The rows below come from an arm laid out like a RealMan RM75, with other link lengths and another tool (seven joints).
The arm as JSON. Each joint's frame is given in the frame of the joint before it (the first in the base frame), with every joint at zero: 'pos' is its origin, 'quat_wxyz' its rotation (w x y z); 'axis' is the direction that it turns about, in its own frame. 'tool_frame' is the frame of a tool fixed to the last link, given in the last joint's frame.
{
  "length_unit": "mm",
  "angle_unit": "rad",
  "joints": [
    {
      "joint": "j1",
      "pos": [
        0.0,
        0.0,
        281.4
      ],
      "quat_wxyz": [
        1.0,
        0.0,
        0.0,
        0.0
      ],
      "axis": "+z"
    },
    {
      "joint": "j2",
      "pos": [
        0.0,
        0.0,
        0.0
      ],
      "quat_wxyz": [
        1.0,
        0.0,
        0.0,
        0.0
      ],
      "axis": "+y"
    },
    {
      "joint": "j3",
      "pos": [
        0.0,
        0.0,
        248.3
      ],
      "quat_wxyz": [
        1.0,
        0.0,
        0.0,
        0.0
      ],
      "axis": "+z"
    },
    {
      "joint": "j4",
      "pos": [
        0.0,
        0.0,
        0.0
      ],
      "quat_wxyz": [
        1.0,
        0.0,
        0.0,
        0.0
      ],
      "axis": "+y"
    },
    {
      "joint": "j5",
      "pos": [
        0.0,
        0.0,
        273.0
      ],
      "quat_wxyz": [
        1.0,
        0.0,
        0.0,
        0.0
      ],
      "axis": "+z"
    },
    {
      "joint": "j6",
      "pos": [
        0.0,
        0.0,
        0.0
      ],
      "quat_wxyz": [
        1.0,
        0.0,
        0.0,
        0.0
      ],
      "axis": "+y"
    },
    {
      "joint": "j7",
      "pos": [
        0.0,
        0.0,
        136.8
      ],
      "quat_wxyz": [
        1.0,
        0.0,
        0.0,
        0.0
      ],
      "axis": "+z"
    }
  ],
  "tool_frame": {
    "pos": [
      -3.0,
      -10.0,
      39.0
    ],
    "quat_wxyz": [
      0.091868,
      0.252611,
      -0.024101,
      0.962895
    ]
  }
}
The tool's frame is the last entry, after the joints.
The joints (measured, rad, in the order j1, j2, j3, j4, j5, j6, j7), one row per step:
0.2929, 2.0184, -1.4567, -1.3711, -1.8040, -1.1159, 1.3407
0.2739, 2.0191, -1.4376, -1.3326, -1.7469, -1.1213, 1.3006
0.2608, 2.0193, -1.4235, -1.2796, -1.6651, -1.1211, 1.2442
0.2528, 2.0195, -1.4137, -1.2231, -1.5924, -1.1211, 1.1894
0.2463, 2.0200, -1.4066, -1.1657, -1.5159, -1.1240, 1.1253
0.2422, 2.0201, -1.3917, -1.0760, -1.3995, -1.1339, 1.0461
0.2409, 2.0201, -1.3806, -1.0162, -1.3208, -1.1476, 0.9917
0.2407, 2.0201, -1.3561, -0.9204, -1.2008, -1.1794, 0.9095
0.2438, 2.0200, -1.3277, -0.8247, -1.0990, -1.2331, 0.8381
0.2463, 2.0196, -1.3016, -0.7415, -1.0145, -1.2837, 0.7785
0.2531, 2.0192, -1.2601, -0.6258, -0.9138, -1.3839, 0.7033
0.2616, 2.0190, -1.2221, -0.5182, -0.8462, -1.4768, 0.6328
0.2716, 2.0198, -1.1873, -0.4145, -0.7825, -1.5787, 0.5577
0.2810, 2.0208, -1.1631, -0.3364, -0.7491, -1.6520, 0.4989
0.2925, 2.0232, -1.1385, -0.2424, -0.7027, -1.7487, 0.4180
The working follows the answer.
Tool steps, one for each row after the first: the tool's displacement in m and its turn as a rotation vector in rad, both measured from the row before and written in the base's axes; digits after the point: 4 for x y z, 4 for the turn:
0.0136, -0.0021, 0.0019, 0.0018, 0.0446, -0.0249
0.0117, -0.0014, 0.0006, 0.0069, 0.0610, -0.0181
0.0118, -0.0013, -0.0011, 0.0074, 0.0516, -0.0177
0.0107, -0.0019, -0.0013, 0.0122, 0.0504, -0.0096
0.0158, -0.0019, 0.0003, 0.0226, 0.0850, -0.0293
0.0099, -0.0018, 0.0014, 0.0201, 0.0572, -0.0165
0.0165, -0.0032, 0.0049, 0.0417, 0.0899, -0.0284
0.0154, -0.0060, 0.0051, 0.0372, 0.0847, -0.0197
0.0137, -0.0063, 0.0057, 0.0423, 0.0704, -0.0187
0.0153, -0.0127, 0.0089, 0.0610, 0.0976, -0.0050
0.0135, -0.0139, 0.0055, 0.0595, 0.0664, -0.0022
0.0095, -0.0155, 0.0057, 0.0736, 0.0590, 0.0087
0.0059, -0.0124, 0.0016, 0.0527, 0.0300, 0.0058
0.0047, -0.0165, 0.0025, 0.0804, 0.0320, 0.0109

Tool pose at each row, in the base's axes (x y z in m, rotation vector in rad; rounded; the steps above come from the unrounded poses):
0.1516, 0.4219, 0.0304, -0.3914, 2.6381, 0.8272
0.1652, 0.4198, 0.0324, -0.3428, 2.6774, 0.8398
0.1769, 0.4184, 0.0329, -0.2954, 2.7288, 0.8673
0.1887, 0.4170, 0.0319, -0.2505, 2.7705, 0.8921
0.1994, 0.4152, 0.0305, -0.2154, 2.8090, 0.9251
0.2152, 0.4133, 0.0309, -0.1345, 2.8688, 0.9813
0.2252, 0.4115, 0.0322, -0.0823, 2.9056, 1.0271
0.2417, 0.4083, 0.0371, -0.0072, -2.9249, -1.1035
0.2570, 0.4023, 0.0422, -0.0805, -2.8356, -1.1309
0.2708, 0.3960, 0.0479, -0.1414, -2.7538, -1.1671
0.2860, 0.3833, 0.0568, -0.1930, -2.6323, -1.2105
0.2995, 0.3694, 0.0623, -0.2216, -2.5366, -1.2591
0.3090, 0.3539, 0.0680, -0.2277, -2.4343, -1.3202
0.3149, 0.3415, 0.0695, -0.2249, -2.3703, -1.3667
0.3196, 0.3250, 0.0721, -0.2092, -2.2820, -1.4392

